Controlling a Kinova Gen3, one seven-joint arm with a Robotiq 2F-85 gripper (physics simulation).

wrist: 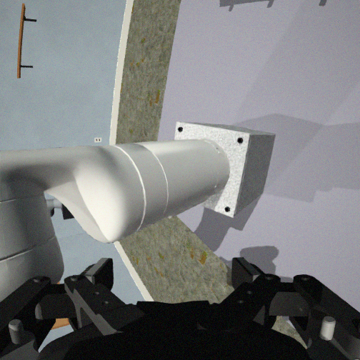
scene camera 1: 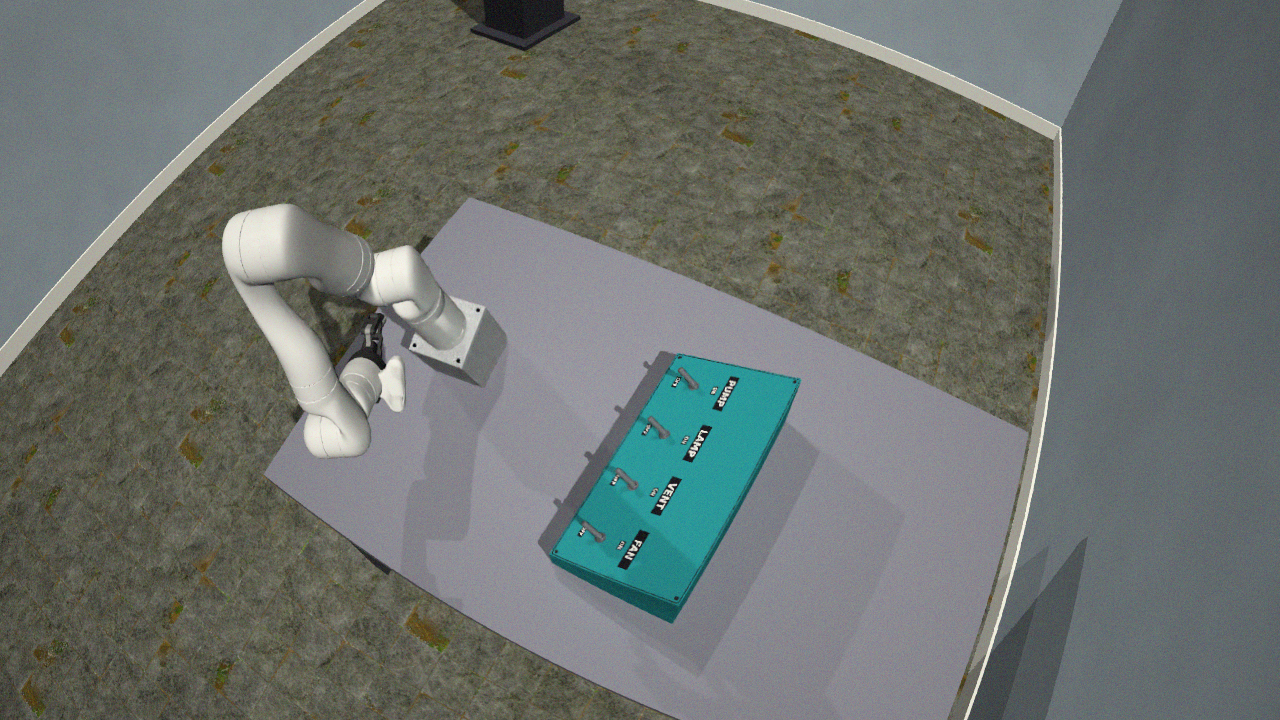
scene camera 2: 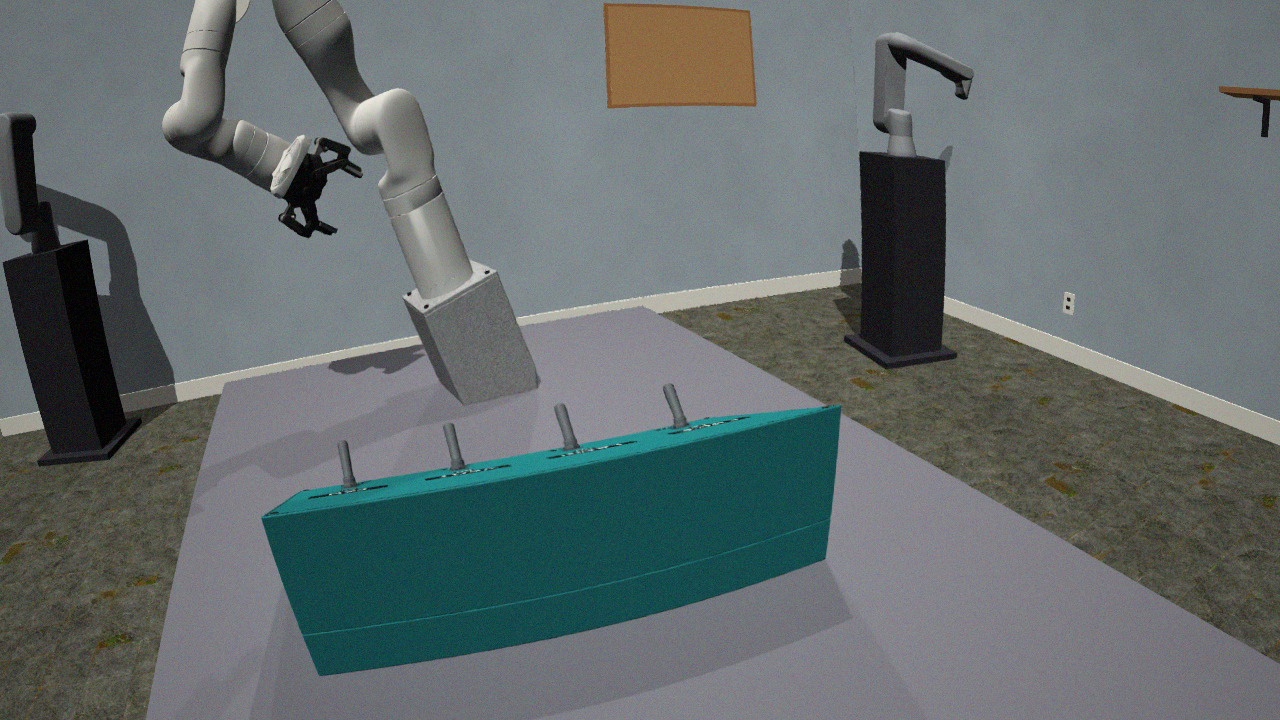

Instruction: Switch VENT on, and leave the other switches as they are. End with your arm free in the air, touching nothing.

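Pixels of known places: gripper, fingertip midpoint: (scene camera 1: 382,341) (scene camera 2: 347,203); arm's base at its link origin: (scene camera 1: 445,328) (scene camera 2: 446,284).
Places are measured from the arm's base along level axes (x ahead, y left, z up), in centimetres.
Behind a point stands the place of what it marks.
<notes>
A teal switch panel (scene camera 1: 725,488) {z -2.1, x 61.2, y 7.2 cm} (scene camera 2: 554,546) {z -7.6, x 64.6, y 7.5 cm} lies on the table. Its VENT switch (scene camera 1: 626,480) {z -6.6, x 45.5, y -0.4 cm} (scene camera 2: 452,443) {z -6.2, x 45.4, y -0.1 cm} is a grey lever tilted to the OFF side, toward the robot base. The FAN switch (scene camera 1: 592,531) {z -6.2, x 47.2, y -12.2 cm} (scene camera 2: 346,463) {z -6.4, x 47.4, y -11.7 cm}, LAMP switch (scene camera 1: 658,428) {z -6.5, x 43.7, y 11.5 cm} (scene camera 2: 564,425) {z -6.3, x 43.7, y 11.7 cm} and PUMP switch (scene camera 1: 688,379) {z -6.5, x 41.9, y 23.4 cm} (scene camera 2: 675,405) {z -6.4, x 42.0, y 23.6 cm} also tilt to OFF. My gripper (scene camera 1: 375,318) {z 15.4, x 2.3, y -15.1 cm} (scene camera 2: 346,201) {z 15.4, x 2.3, y -15.1 cm} (wrist: 172,271) is open and empty, high in the air beside my own base, well away from the panel. In the wrist view the panel and its levers do not show.
My arm's base block (scene camera 1: 483,353) {z -8.3, x 5.6, y 3.7 cm} (scene camera 2: 478,344) {z -8.5, x 5.5, y 4.1 cm} (wrist: 252,170) stands on the grey-violet table (scene camera 1: 572,268) {z -17.5, x 0.6, y 36.9 cm} (scene camera 2: 608,349) {z -17.5, x -12.3, y 26.8 cm} (wrist: 310,75). My lower arm (wrist: 190,175) lies across the wrist view. Dark pedestals (scene camera 2: 902,255) (scene camera 2: 62,349) with other arms stand on the floor beyond the table.
</notes>
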